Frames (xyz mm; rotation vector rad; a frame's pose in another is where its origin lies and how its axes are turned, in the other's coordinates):
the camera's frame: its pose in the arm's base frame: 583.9 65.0 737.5 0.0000 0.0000 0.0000
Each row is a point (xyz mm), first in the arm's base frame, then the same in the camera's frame.
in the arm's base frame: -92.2 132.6 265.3
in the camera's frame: -676.1 67.6 -472.2
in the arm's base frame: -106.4 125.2 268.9
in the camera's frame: -690.3 60.2 -468.6
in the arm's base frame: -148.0 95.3 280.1
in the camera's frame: -731.9 30.3 -457.4
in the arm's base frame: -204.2 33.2 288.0
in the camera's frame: -788.1 -31.8 -449.5
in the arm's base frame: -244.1 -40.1 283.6
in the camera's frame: -828.0 -105.1 -453.9
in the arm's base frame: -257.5 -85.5 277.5
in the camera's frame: -841.4 -150.5 -460.0
